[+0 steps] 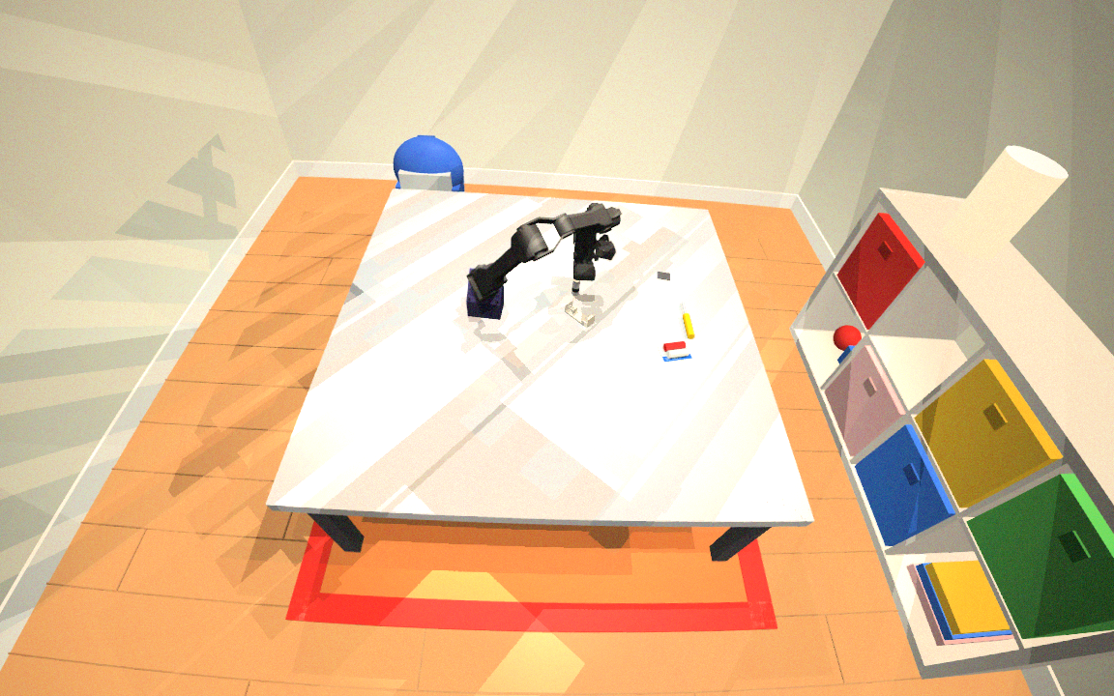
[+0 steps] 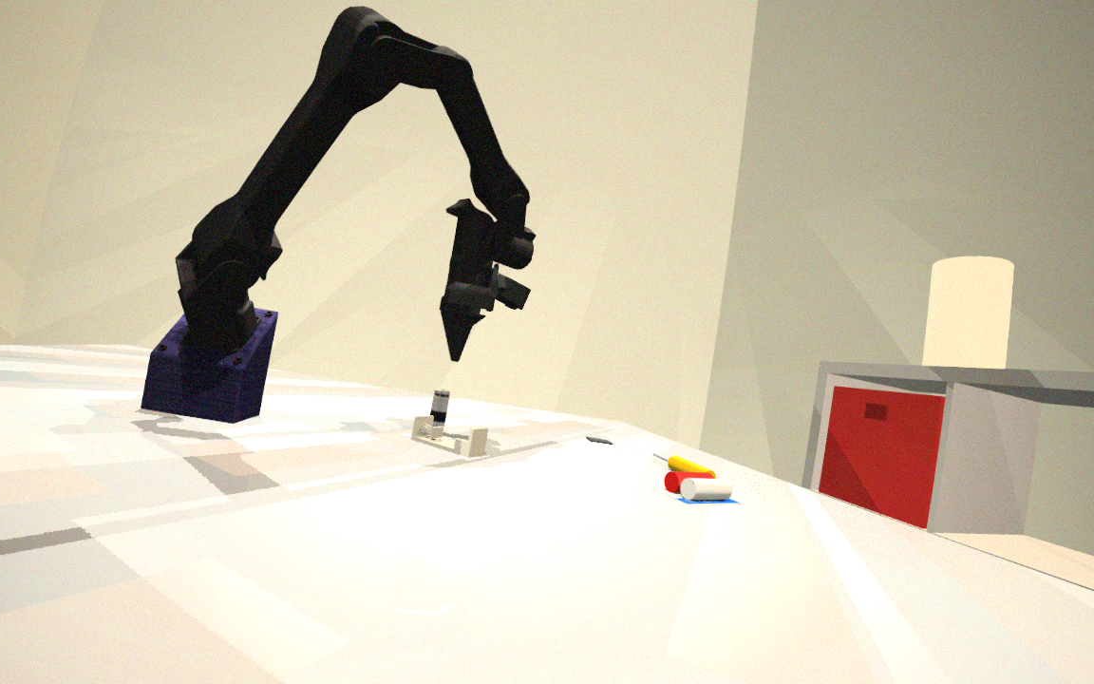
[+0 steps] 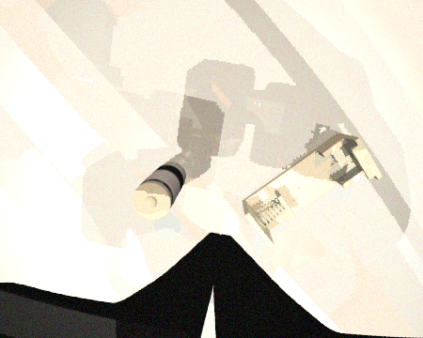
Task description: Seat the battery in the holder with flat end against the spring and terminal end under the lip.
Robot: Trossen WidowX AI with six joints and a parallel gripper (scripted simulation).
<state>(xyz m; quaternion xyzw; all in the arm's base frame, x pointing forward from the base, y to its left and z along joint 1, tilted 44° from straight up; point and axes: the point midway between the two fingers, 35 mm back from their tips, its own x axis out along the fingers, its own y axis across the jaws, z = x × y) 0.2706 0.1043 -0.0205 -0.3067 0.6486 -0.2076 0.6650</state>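
My gripper tip is 8 cm above the battery, 4 cm to the right of it and 1 cm past it. The rest, counted from my gripper tip: small dark chip 28 cm ahead, 19 cm to the left, 11 cm below; yellow-handled screwdriver 35 cm ahead, 10 cm below.
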